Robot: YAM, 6 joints.
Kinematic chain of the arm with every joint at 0, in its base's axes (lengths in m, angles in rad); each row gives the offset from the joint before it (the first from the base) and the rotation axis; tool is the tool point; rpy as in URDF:
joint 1: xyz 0 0 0.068 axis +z
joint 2: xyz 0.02 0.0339 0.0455 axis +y
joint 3: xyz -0.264 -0.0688 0 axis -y
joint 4: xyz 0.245 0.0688 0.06 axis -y
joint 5: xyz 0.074 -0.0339 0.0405 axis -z
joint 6: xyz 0.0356 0 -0.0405 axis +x
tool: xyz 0 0 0 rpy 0 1.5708 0
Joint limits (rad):
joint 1: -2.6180..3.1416
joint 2: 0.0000..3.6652
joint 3: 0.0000..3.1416
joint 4: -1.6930..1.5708
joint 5: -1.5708..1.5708
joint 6: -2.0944..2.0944
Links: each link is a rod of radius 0.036 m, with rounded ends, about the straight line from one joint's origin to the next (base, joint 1, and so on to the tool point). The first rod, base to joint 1, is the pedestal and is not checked.
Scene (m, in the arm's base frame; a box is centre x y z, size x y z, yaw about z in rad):
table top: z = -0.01
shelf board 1: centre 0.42 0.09 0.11 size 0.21 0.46 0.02 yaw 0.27
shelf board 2: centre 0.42 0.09 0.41 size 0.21 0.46 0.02 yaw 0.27
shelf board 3: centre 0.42 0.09 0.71 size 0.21 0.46 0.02 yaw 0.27
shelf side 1: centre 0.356 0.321 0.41 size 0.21 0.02 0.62 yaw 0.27
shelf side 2: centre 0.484 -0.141 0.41 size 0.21 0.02 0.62 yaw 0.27
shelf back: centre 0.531 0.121 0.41 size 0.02 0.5 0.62 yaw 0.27
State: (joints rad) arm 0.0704 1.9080 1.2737 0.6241 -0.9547 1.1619
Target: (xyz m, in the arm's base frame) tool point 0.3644 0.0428 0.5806
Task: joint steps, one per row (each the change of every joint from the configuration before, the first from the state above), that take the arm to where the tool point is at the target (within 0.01 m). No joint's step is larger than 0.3 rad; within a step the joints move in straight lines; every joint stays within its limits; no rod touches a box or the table.
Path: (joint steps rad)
1: -0.0672 -0.2757 -0.2528 -0.0233 -0.0598 0.0000
2: -0.0673 -0.2757 -0.2527 -0.0233 -0.0599 0.0000
3: -0.0672 -0.2757 -0.2528 -0.0233 -0.0598 0.0000
4: 0.0097 0.0618 0.2817 0.0159 0.0687 0.0000
5: 0.0098 0.0618 0.2817 0.0159 0.0686 0.0000
6: 0.0097 0.0618 0.2817 0.0160 0.0687 0.0000
7: 0.0098 0.0618 0.2817 0.0159 0.0687 0.0000
8: 0.0718 0.2598 0.2586 0.0052 0.0584 0.0000
9: 0.0718 0.2599 0.2586 0.0052 0.0584 0.0000

